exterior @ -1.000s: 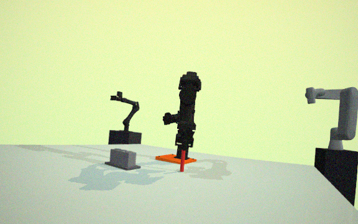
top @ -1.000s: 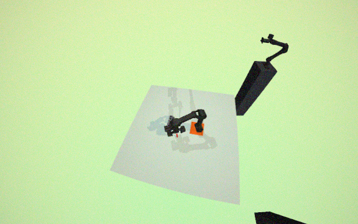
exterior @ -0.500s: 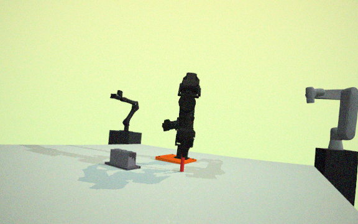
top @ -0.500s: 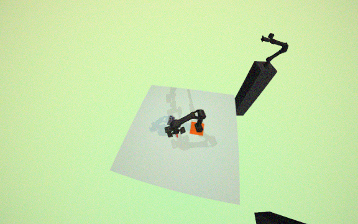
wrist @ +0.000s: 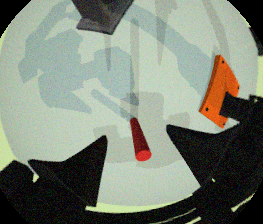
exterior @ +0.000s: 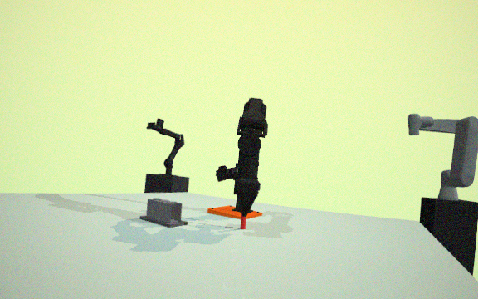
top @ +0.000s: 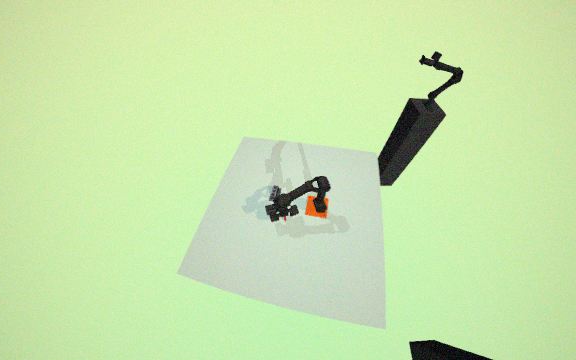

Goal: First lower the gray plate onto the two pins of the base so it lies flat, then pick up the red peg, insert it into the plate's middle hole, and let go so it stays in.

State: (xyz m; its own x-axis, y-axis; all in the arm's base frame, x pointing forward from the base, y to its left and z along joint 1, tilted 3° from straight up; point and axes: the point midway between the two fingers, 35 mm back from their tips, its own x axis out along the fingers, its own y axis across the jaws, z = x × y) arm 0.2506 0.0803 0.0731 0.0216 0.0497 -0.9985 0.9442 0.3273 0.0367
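Now: the gray plate 20 cm to the right of my gripper tip and 9 cm ahead of it. From my gripper tip the other things lie so: dark base 20 cm to the right, 9 cm ahead, 3 cm below; red peg right at my gripper tip.
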